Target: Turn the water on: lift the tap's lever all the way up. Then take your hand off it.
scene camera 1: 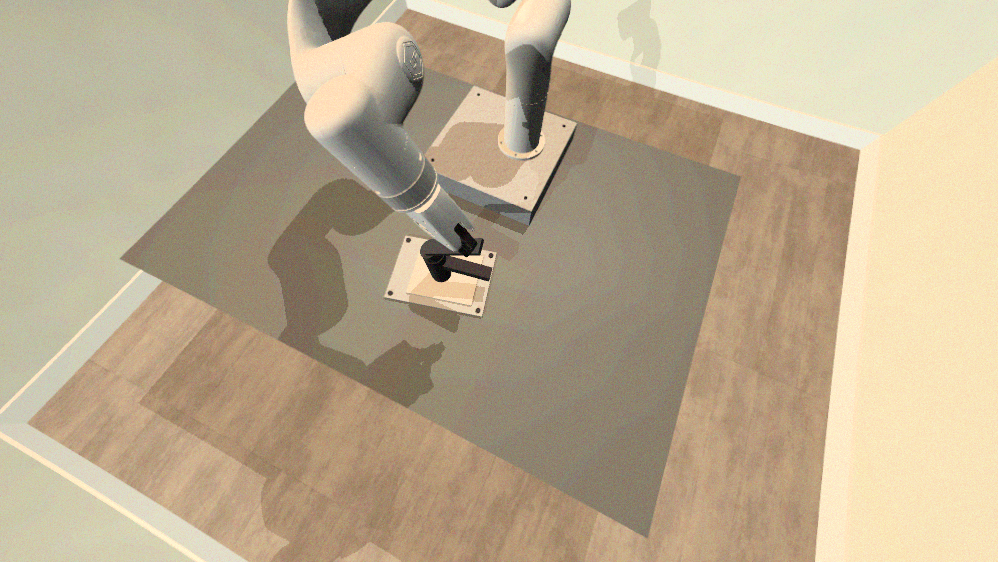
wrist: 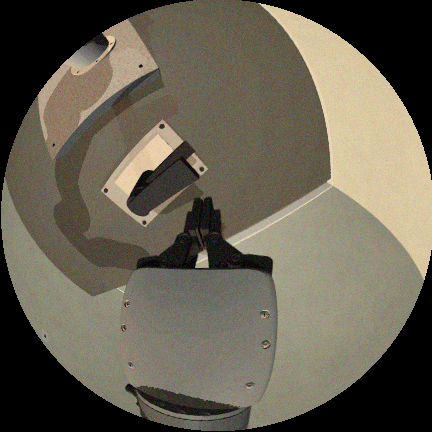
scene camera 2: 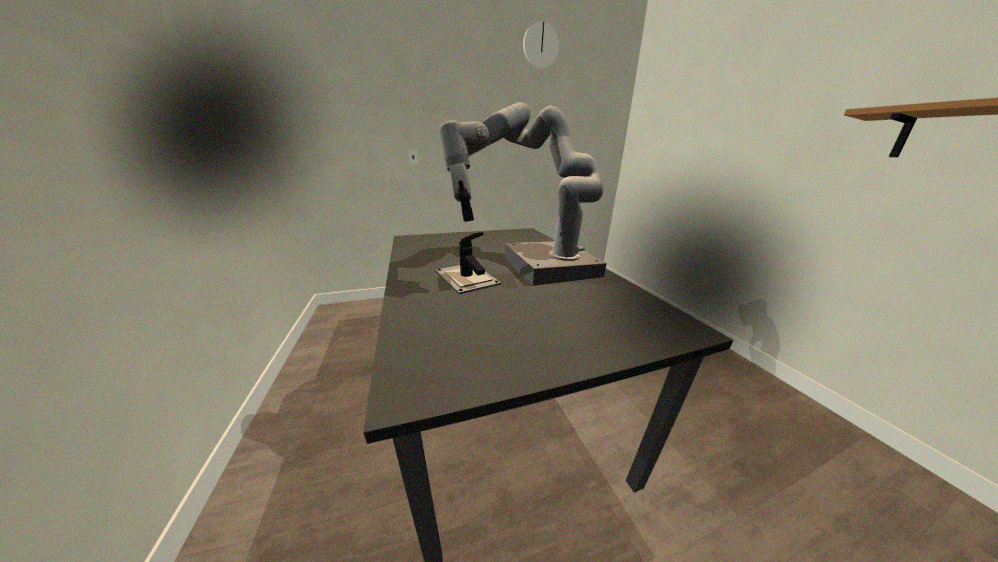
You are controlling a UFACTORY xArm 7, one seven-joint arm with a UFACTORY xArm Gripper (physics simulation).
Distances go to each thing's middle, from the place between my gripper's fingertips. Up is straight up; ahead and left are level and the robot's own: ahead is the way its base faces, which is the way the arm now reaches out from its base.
Right now the lever (wrist: 179, 174) is 8 cm below my hand, 6 cm to the right of it and 2 cm behind it.
